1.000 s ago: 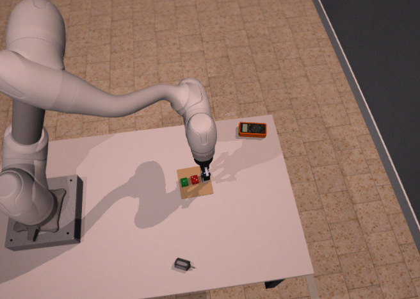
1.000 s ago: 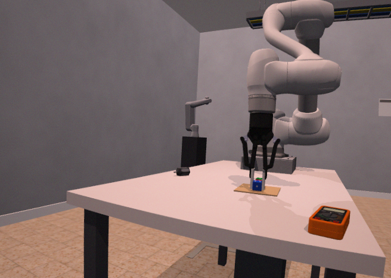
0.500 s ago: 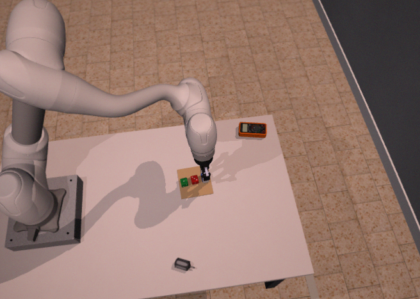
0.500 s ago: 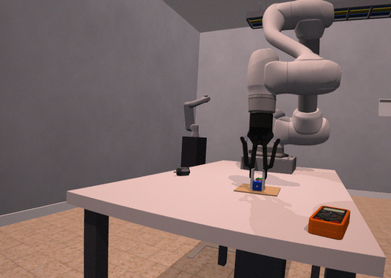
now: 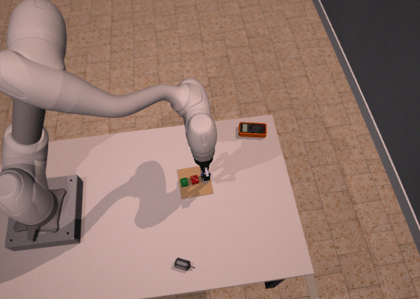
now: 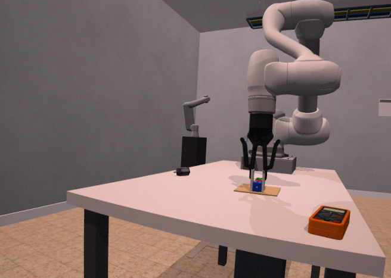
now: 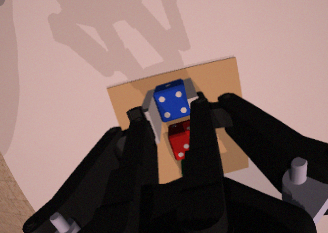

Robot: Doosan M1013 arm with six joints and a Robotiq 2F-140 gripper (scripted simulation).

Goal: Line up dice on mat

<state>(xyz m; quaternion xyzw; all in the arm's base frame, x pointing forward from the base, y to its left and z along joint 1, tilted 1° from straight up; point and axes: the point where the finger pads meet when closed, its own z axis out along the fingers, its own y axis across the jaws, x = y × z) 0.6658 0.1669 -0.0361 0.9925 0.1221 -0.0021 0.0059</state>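
The blue die lies 2 cm below my hand. Also, from my hand: red die: 4 cm behind, 1 cm to the right, 2 cm below; green die: 9 cm behind, 2 cm to the right, 2 cm below; tan mat: 4 cm behind, 1 cm to the right, 4 cm below.
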